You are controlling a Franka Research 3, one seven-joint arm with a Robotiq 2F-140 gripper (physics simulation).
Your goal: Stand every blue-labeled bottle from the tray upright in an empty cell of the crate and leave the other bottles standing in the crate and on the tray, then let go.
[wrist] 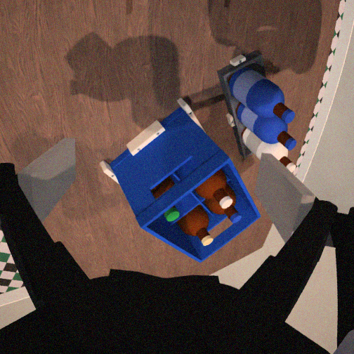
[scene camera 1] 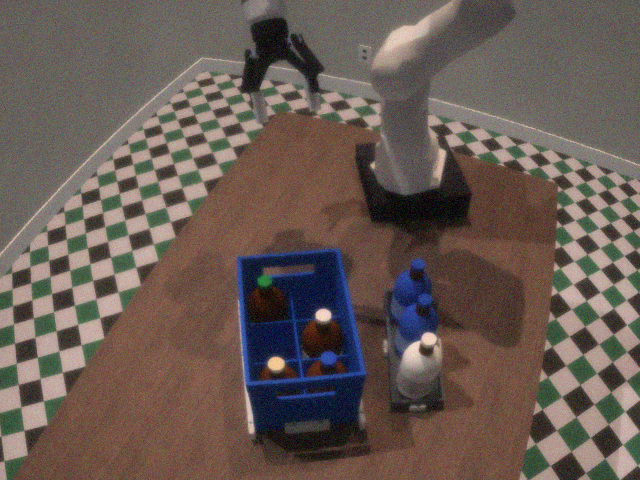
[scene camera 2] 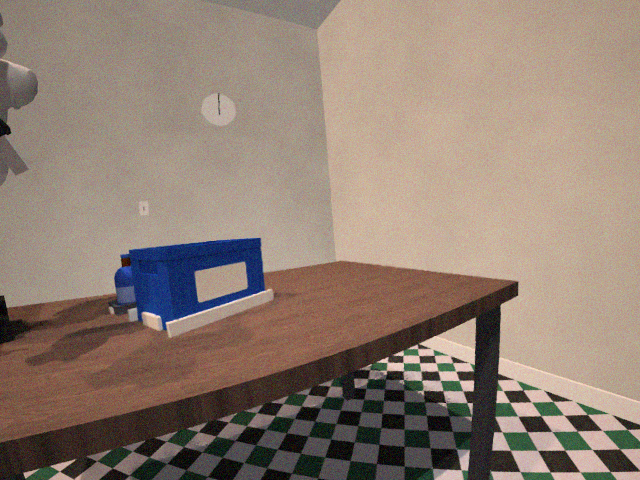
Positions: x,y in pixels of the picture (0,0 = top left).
Scene:
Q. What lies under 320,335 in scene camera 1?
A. A white-capped bottle.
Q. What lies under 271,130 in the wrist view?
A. A blue bottle.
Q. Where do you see a blue bottle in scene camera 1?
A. At 411,283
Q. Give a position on a white bottle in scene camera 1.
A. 421,362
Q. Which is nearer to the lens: the white bottle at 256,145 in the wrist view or the blue bottle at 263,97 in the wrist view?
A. The blue bottle.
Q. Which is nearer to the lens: the white-capped bottle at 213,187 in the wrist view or the white bottle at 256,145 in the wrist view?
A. The white-capped bottle.

